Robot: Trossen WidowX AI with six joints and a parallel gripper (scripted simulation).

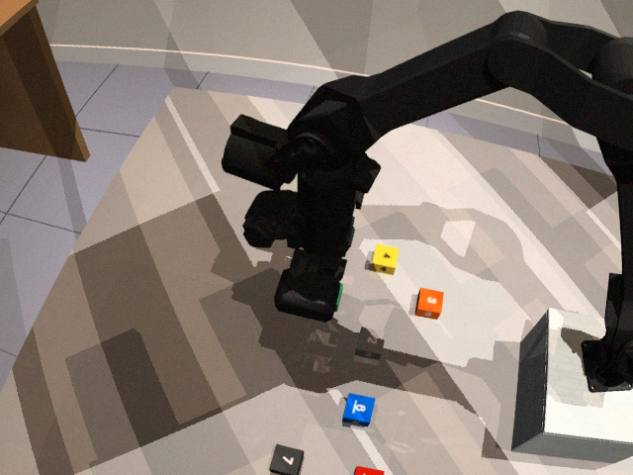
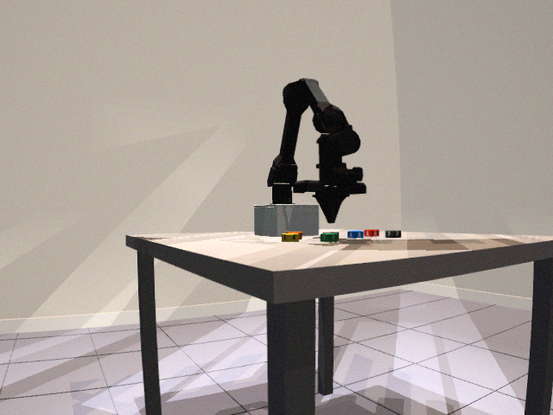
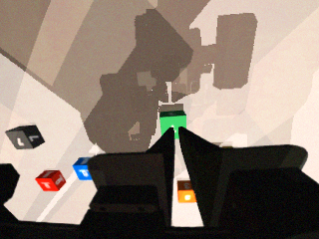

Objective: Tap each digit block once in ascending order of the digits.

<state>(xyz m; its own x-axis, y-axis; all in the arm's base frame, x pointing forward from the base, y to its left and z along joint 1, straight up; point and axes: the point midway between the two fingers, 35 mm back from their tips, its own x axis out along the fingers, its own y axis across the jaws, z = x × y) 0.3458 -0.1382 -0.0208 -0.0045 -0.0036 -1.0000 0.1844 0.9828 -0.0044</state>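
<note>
The green block marked 1 lies 30 mm below my gripper tip and 10 mm behind it. Round my gripper tip: grey block marked 2: 70 mm to the left, 70 mm behind, 30 mm below; orange block marked 3: 140 mm behind, 30 mm below, 10 mm to the left; yellow block marked 4: 90 mm behind, 60 mm to the right, 30 mm below.
</note>
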